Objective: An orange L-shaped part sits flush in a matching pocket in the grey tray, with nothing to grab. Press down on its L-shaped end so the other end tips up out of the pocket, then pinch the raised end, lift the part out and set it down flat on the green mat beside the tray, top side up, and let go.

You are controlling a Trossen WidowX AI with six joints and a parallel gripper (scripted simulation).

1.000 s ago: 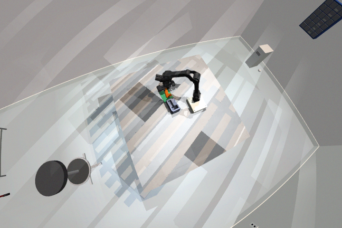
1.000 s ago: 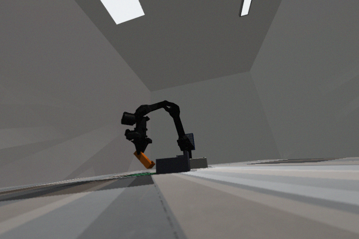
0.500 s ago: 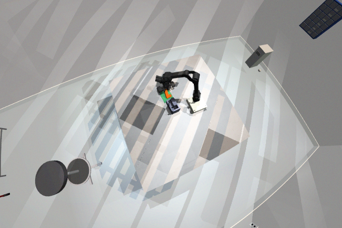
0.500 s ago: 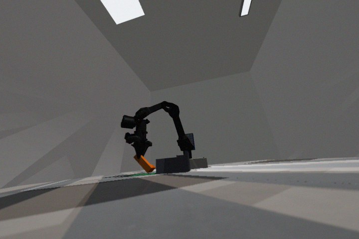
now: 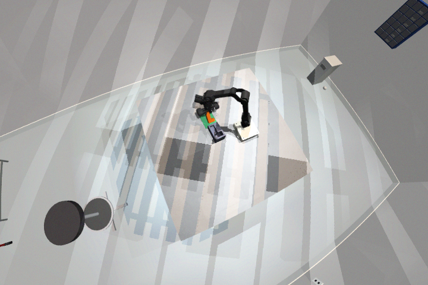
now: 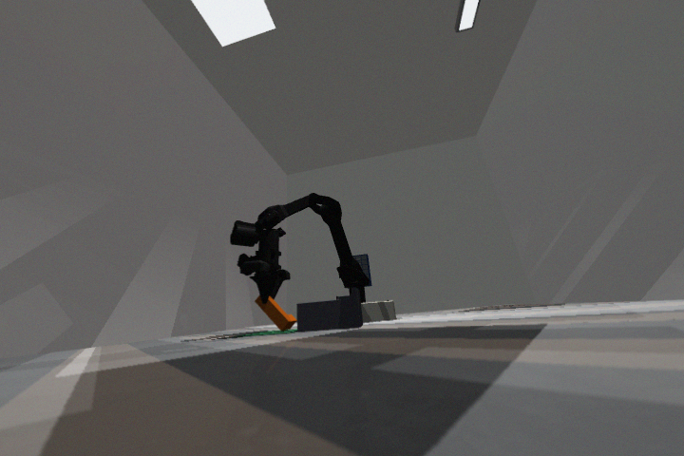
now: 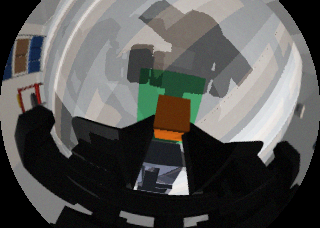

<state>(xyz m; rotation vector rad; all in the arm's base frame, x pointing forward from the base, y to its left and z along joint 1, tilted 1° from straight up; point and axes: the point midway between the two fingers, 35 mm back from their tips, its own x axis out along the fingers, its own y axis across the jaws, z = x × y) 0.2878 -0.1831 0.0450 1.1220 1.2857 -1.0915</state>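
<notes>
Now: gripper tip 3 cm to the right of the orange L-shaped part, 3 cm above it and 2 cm past it. Round my gripper tip: green mat 9 cm below, 2 cm to the left.
</notes>
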